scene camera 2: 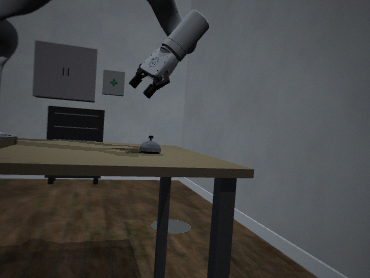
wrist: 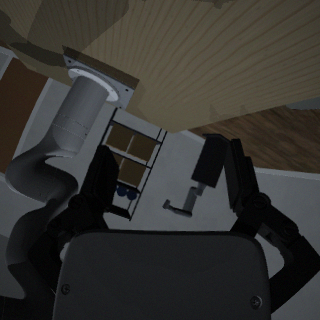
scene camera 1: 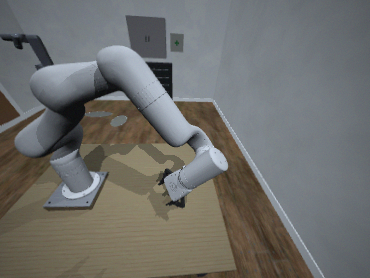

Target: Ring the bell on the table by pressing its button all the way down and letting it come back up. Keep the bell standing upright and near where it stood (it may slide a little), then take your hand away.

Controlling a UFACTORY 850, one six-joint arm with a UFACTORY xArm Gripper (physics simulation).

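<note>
The bell is a grey dome with a small dark button on top. It stands upright on the table, in the middle of the scene camera 2 view. It does not show in the scene camera 1 view or in the wrist view. My gripper is open and empty. In the scene camera 2 view it is tilted, with its fingers pointing down and to the left, well above the bell and apart from it.
The arm's base plate is fixed at the left of the table in the scene camera 1 view. A wall cabinet, a box with a green cross and a dark drawer unit stand far behind.
</note>
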